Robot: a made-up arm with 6 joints. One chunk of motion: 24 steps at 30 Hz.
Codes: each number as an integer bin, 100 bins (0 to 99) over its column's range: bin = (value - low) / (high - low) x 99, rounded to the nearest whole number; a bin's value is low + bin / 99 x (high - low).
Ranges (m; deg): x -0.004..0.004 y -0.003..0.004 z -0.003..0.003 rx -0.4..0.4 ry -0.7..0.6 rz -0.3..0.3
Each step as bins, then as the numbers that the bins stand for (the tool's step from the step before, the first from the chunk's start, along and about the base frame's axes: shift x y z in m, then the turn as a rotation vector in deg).
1 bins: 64 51 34 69 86 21
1 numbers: 0.00117 0.00061 -0.00094 0.158 0.429 -0.173
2 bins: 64 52 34 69 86 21
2 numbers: 0.00117 0.00068 -0.00094 0.158 0.429 -0.173
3 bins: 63 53 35 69 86 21
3 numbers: 0.00109 0.00075 -0.00088 0.158 0.429 -0.173
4 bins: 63 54 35 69 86 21
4 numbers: 0.00109 0.00082 -0.00088 0.158 0.429 -0.173
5 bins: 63 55 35 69 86 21
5 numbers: 0.00109 0.00089 -0.00088 0.158 0.429 -0.173
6 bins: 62 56 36 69 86 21
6 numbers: 0.00101 0.00096 -0.00082 0.158 0.429 -0.173
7 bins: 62 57 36 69 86 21
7 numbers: 0.00101 0.00103 -0.00082 0.158 0.429 -0.173
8 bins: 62 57 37 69 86 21
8 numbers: 0.00101 0.00103 -0.00076 0.158 0.429 -0.173
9 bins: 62 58 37 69 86 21
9 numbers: 0.00101 0.00110 -0.00076 0.158 0.429 -0.173
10 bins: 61 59 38 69 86 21
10 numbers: 0.00093 0.00117 -0.00070 0.158 0.429 -0.173
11 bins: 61 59 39 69 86 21
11 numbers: 0.00093 0.00117 -0.00064 0.158 0.429 -0.173
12 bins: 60 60 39 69 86 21
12 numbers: 0.00085 0.00124 -0.00064 0.158 0.429 -0.173
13 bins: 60 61 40 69 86 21
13 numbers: 0.00085 0.00131 -0.00058 0.158 0.429 -0.173
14 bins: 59 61 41 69 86 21
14 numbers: 0.00077 0.00131 -0.00052 0.158 0.429 -0.173
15 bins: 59 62 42 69 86 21
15 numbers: 0.00077 0.00138 -0.00045 0.158 0.429 -0.173
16 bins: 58 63 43 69 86 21
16 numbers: 0.00069 0.00145 -0.00039 0.158 0.429 -0.173
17 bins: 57 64 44 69 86 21
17 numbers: 0.00061 0.00153 -0.00033 0.158 0.429 -0.173
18 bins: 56 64 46 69 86 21
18 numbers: 0.00053 0.00153 -0.00021 0.158 0.429 -0.173
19 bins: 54 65 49 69 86 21
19 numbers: 0.00036 0.00160 -0.00003 0.158 0.429 -0.173
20 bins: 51 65 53 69 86 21
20 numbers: 0.00012 0.00160 0.00021 0.158 0.429 -0.173
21 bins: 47 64 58 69 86 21
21 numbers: -0.00020 0.00153 0.00052 0.158 0.429 -0.173
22 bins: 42 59 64 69 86 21
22 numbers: -0.00061 0.00117 0.00088 0.158 0.429 -0.173
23 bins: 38 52 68 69 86 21
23 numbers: -0.00093 0.00068 0.00112 0.158 0.429 -0.173
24 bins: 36 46 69 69 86 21
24 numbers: -0.00109 0.00025 0.00118 0.158 0.429 -0.173
